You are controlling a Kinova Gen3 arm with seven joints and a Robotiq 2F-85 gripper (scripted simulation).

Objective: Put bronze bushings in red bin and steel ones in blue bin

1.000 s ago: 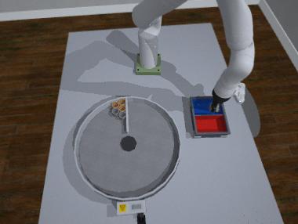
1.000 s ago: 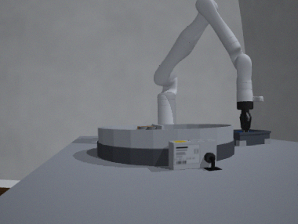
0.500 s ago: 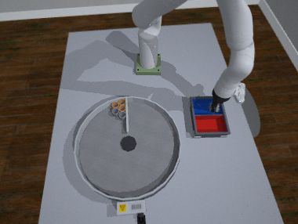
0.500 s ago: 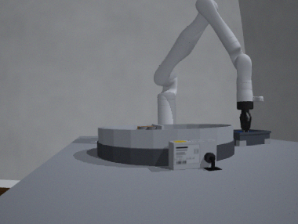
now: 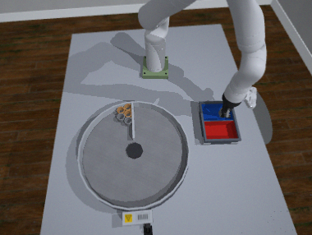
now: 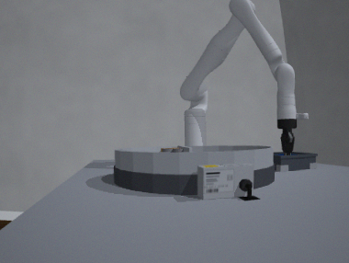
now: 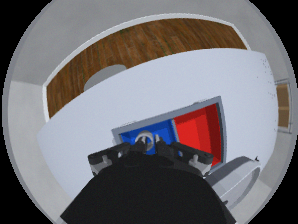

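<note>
Now: the bin 50 mm ahead of my hand, 30 mm to the right of it and 10 mm below it. From my hand the other things lie so: round grey turntable 200 mm ahead, 370 mm to the right, 20 mm above.
</note>
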